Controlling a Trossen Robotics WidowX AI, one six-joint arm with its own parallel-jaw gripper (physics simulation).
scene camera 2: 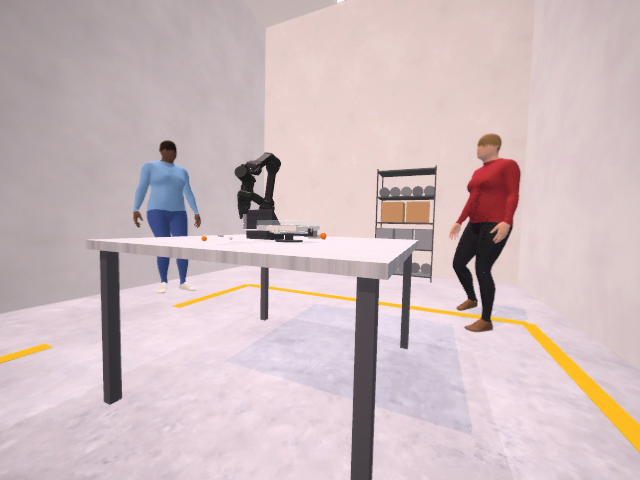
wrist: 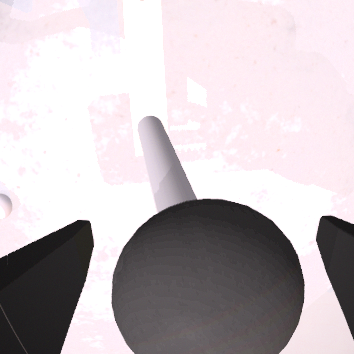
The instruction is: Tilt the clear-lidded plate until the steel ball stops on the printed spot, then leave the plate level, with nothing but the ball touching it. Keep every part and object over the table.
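Observation:
The clear-lidded plate (scene camera 2: 289,226) sits on a low dark stand (scene camera 2: 288,238) on the table and looks roughly level, seen nearly edge-on. The steel ball and printed spot cannot be made out in the scene view. My gripper (scene camera 2: 241,215) (wrist: 207,232) is open and empty, above the table to the left of the plate in the scene view. In the wrist view a large dark round knob (wrist: 207,280) shows between the two fingers, with a pale grey rod (wrist: 167,167) running from behind it; its distance from the fingertips is unclear.
Orange balls (scene camera 2: 204,238) (scene camera 2: 323,236) show left and right of the plate. A small pale ball (scene camera 2: 231,238) is on the table (scene camera 2: 268,250); a pale round thing (wrist: 4,206) shows at the wrist view's left edge. Two people (scene camera 2: 166,191) (scene camera 2: 493,191) and a shelf rack (scene camera 2: 406,197) stand beyond the table.

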